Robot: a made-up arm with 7 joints.
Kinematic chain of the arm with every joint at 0, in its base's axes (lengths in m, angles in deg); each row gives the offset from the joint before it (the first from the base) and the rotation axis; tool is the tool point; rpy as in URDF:
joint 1: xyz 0.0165 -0.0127 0.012 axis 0 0.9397 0.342
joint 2: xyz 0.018 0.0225 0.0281 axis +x
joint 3: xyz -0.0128 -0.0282 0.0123 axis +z
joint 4: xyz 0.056 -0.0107 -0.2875 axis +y
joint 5: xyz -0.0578 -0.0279 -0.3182 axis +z
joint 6: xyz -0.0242 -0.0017 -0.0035 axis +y
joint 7: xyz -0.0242 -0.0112 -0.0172 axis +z
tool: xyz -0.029 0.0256 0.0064 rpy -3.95 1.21 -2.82
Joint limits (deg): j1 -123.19..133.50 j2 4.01..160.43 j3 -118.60..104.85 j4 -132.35..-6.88 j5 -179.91..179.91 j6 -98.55..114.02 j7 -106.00..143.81
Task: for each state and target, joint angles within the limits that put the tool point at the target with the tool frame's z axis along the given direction. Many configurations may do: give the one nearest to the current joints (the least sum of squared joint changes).
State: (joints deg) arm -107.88 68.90 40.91 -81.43 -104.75 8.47 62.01
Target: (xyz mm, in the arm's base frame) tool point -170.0 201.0 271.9 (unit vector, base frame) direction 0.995 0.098 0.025
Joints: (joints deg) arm -103.42 77.37 45.28 -120.23 -122.45 26.04 60.79
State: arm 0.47 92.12 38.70 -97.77 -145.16 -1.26 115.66
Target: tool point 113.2 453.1 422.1 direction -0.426 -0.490 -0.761
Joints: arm -13.71 106.26 52.06 -51.18 -128.76 -5.36 119.61
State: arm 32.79 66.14 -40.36 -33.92 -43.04 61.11 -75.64
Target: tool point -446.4 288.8 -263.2 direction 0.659 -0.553 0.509
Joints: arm 62.59 52.03 -55.20 -36.18 -23.75 15.19 -71.32
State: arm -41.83 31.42 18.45 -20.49 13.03 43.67 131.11
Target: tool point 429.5 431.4 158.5 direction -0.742 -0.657 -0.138
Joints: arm -55.39 68.98 40.07 -36.28 38.75 31.50 129.82
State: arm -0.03 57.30 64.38 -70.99 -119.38 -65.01 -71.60
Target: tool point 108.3 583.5 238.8 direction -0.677 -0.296 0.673
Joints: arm 5.05 92.07 78.91 -34.35 -120.43 -97.04 -46.14
